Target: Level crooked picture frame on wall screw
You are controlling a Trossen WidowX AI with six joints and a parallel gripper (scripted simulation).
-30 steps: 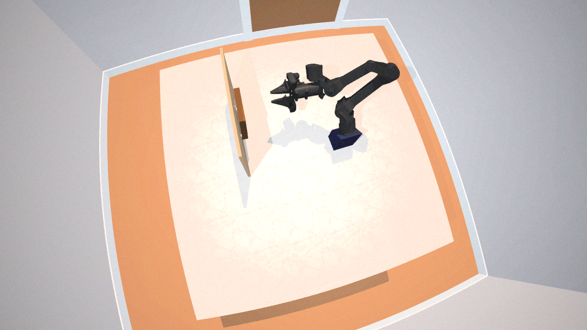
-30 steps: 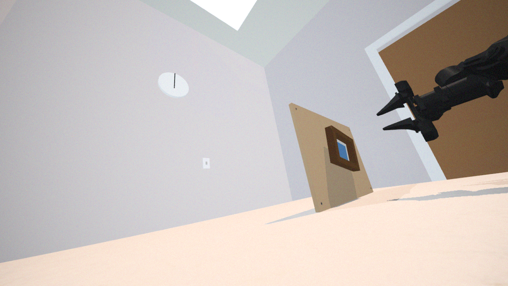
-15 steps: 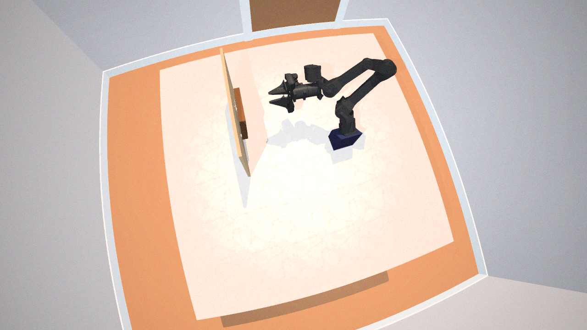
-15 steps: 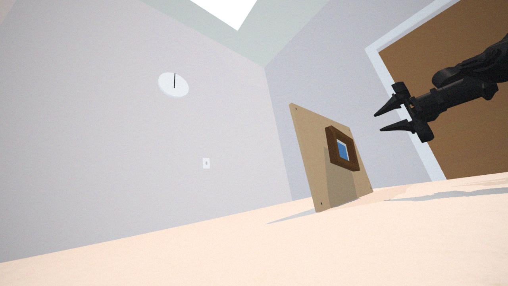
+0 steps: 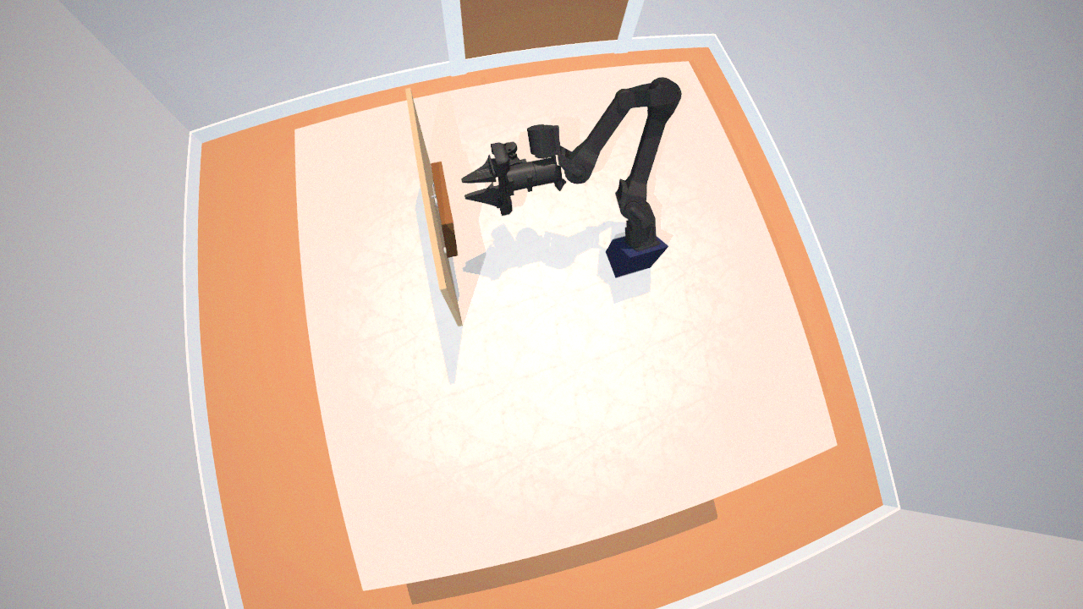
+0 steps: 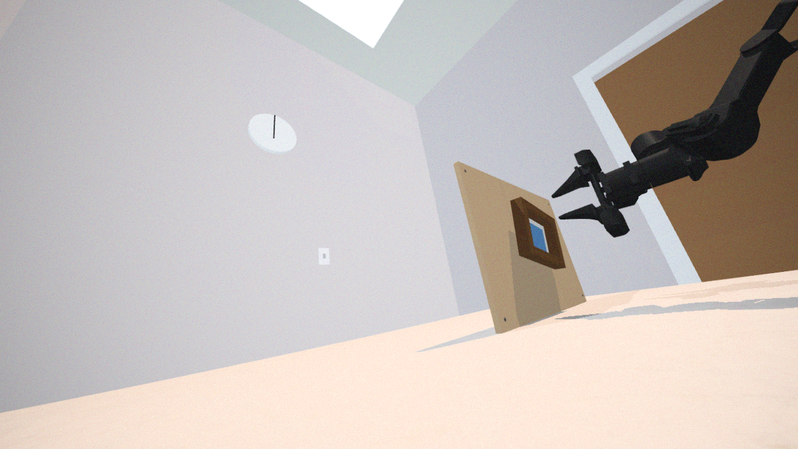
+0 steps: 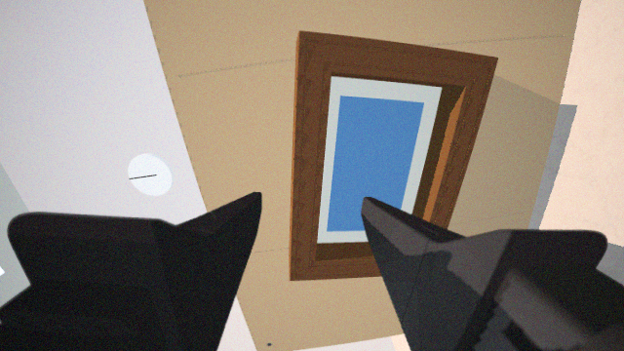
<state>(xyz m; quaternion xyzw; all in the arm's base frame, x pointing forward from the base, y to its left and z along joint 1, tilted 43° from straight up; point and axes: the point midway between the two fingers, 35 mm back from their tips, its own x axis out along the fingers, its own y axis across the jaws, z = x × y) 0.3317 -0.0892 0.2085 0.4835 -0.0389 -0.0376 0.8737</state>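
My gripper tip is now 60 mm short of the brown wooden picture frame and 50 mm above it. Also, from my gripper tip: tan wall board: 70 mm ahead, 10 mm to the right, 70 mm below.
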